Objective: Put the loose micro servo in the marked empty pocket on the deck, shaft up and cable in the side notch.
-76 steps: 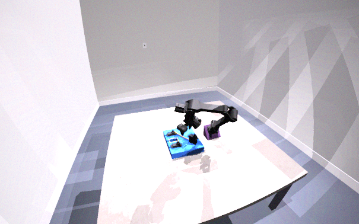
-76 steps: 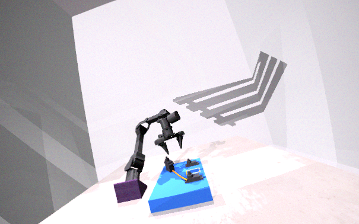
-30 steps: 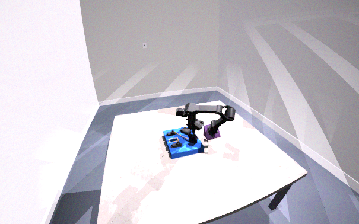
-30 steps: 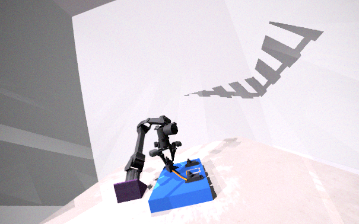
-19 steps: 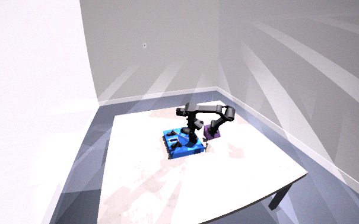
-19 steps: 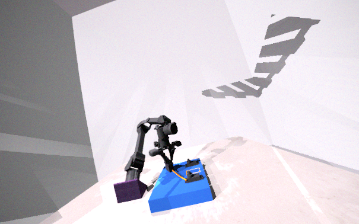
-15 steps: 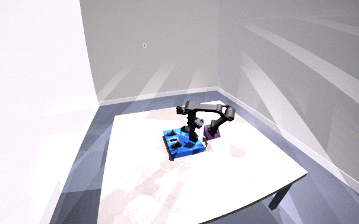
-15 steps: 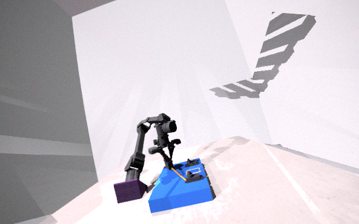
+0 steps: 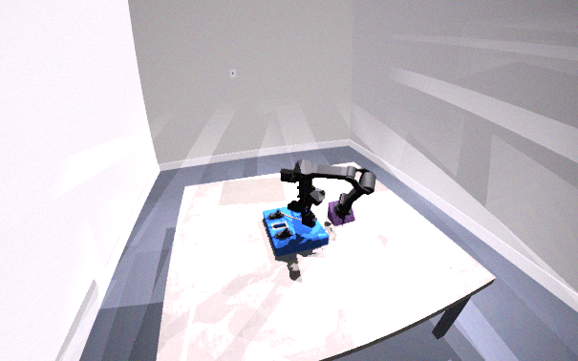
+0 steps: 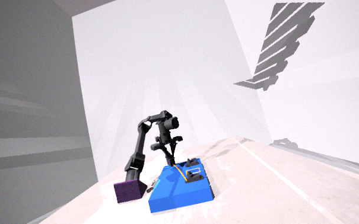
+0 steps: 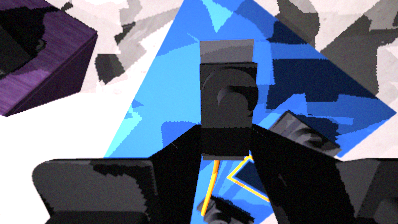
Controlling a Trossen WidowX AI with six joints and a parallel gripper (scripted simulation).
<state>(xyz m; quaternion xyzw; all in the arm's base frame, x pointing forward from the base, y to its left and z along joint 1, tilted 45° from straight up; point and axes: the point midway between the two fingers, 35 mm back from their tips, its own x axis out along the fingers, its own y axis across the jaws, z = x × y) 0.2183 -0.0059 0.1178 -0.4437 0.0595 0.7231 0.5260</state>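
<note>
Right now the blue deck is 100 mm below my gripper tip and 60 mm to the right of it.
</note>
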